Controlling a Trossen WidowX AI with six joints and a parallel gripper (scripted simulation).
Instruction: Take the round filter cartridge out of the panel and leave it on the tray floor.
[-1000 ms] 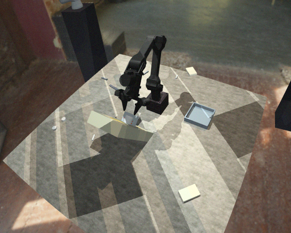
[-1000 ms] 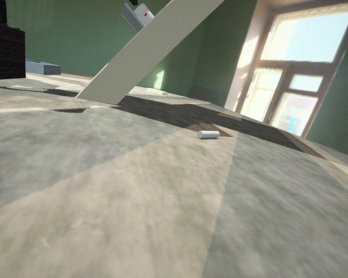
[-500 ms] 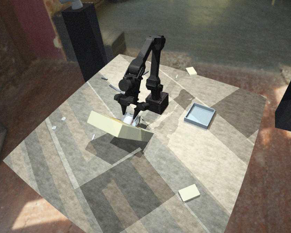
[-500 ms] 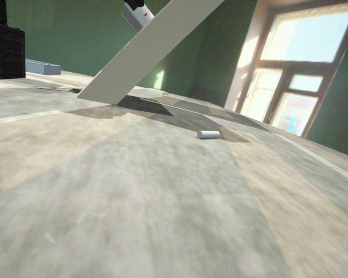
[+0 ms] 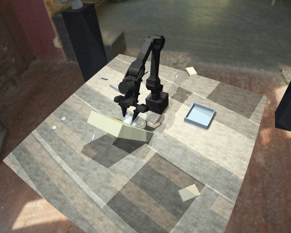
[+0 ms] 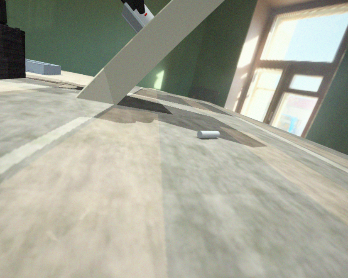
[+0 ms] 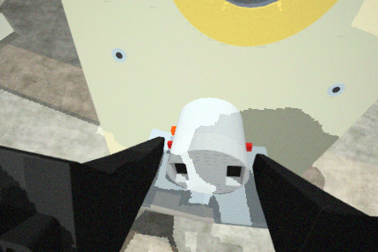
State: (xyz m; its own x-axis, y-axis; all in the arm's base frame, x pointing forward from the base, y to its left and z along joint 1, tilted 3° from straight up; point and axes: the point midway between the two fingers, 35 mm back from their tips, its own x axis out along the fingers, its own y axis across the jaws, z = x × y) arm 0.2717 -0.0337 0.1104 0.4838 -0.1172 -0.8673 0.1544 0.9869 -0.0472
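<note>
The cream service panel is 40 mm ahead of my gripper tip, 20 mm below it and 10 mm to the right of it. Round my gripper tip: tray: 330 mm to the left, 300 mm behind, 170 mm below; then round white filter cartridge: right at my gripper tip.
</note>
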